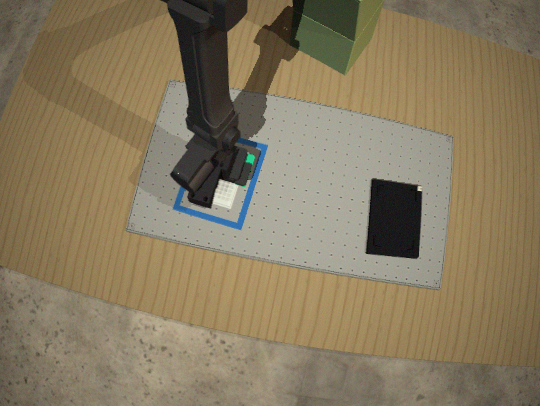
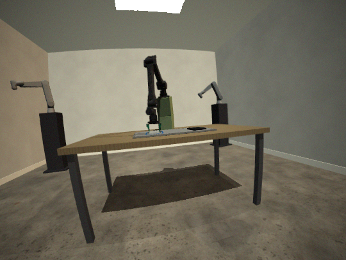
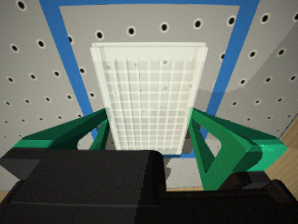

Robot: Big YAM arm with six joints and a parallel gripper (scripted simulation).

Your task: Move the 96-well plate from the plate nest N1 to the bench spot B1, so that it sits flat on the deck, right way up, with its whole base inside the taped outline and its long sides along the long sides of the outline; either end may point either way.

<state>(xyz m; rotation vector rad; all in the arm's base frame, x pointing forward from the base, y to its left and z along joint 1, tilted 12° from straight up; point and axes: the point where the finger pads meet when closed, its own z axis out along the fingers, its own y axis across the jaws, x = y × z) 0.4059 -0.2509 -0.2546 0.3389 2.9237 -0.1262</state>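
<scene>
Now: hand right at the white 96-well plate. Also, from my hand: black plate nest N1: 380 mm to the left, 80 mm ahead, 10 mm below.
</scene>
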